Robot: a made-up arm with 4 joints.
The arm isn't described. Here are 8 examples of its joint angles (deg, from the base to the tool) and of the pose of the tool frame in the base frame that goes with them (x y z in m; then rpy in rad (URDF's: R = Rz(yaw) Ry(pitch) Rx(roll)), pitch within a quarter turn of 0, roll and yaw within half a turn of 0).
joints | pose
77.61 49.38 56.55 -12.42 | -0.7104 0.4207 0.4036 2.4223 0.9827 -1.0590
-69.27 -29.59 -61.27 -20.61 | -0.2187 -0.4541 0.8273 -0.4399 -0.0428 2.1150
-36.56 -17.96 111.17 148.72 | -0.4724 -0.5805 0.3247 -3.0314 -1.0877 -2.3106
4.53 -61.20 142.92 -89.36 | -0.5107 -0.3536 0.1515 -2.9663 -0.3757 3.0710
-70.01 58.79 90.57 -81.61 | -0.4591 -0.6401 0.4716 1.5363 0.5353 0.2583
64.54 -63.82 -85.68 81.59 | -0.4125 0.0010 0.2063 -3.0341 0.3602 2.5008
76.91 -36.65 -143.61 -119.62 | -0.6818 0.1317 0.2617 1.6108 -0.0376 -1.3532
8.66 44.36 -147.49 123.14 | -0.7868 -0.0906 0.3236 1.2779 0.8651 -1.8692
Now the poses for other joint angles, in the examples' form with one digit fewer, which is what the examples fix.
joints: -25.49 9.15 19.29 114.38
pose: -0.430 -0.585 0.319 -2.015 -0.130 3.084
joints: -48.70 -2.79 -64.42 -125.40
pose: -0.404 -0.575 0.682 0.108 -0.188 -0.025
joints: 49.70 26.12 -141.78 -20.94
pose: -0.820 0.064 0.378 -1.392 -0.831 0.670
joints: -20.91 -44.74 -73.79 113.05
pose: -0.290 -0.475 0.474 -1.179 0.912 -2.161
